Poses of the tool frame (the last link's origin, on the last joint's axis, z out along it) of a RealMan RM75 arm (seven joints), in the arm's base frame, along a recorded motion.
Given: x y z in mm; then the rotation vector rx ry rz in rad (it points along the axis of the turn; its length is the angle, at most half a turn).
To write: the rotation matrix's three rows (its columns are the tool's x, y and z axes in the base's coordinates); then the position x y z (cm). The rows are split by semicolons. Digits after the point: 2 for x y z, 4 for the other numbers.
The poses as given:
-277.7, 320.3, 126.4, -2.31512, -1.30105, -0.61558
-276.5, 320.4, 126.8, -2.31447, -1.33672, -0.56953
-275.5, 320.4, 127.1, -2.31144, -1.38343, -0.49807
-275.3, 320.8, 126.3, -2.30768, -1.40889, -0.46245
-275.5, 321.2, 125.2, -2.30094, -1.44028, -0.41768
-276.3, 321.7, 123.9, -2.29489, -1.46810, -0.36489
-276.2, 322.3, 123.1, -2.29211, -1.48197, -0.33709
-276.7, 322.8, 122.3, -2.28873, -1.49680, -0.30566
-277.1, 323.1, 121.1, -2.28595, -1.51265, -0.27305
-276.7, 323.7, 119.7, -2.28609, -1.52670, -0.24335
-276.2, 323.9, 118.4, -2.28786, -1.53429, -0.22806
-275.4, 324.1, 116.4, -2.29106, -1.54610, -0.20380
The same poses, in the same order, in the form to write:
0.4662, 0.8673, 0.1746; 0.6850, -0.4787, 0.5492; 0.5599, -0.1364, -0.8173; -27.77, 32.03, 12.64
0.4579, 0.8773, 0.1440; 0.7116, -0.4588, 0.5322; 0.5329, -0.1412, -0.8343; -27.65, 32.04, 12.68
0.4468, 0.8894, 0.0969; 0.7470, -0.4305, 0.5065; 0.4922, -0.1539, -0.8568; -27.55, 32.04, 12.71
0.4384, 0.8958, 0.0732; 0.7649, -0.4147, 0.4929; 0.4719, -0.1601, -0.8670; -27.53, 32.08, 12.63
0.4267, 0.9034, 0.0432; 0.7863, -0.3941, 0.4758; 0.4468, -0.1691, -0.8785; -27.55, 32.12, 12.52
0.4173, 0.9087, 0.0087; 0.8071, -0.3750, 0.4561; 0.4178, -0.1833, -0.8899; -27.63, 32.17, 12.39
0.4123, 0.9110, -0.0090; 0.8175, -0.3656, 0.4450; 0.4021, -0.1908, -0.8955; -27.62, 32.23, 12.31
0.4067, 0.9131, -0.0289; 0.8287, -0.3554, 0.4324; 0.3846, -0.1998, -0.9012; -27.67, 32.28, 12.23
0.4003, 0.9151, -0.0488; 0.8403, -0.3453, 0.4180; 0.3656, -0.2083, -0.9072; -27.71, 32.31, 12.11
0.3950, 0.9164, -0.0653; 0.8506, -0.3380, 0.4027; 0.3470, -0.2146, -0.9130; -27.67, 32.37, 11.97
0.3923, 0.9169, -0.0728; 0.8561, -0.3351, 0.3934; 0.3364, -0.2167, -0.9165; -27.62, 32.39, 11.84
0.3882, 0.9177, -0.0843; 0.8645, -0.3309, 0.3783; 0.3193, -0.2198, -0.9218; -27.54, 32.41, 11.64

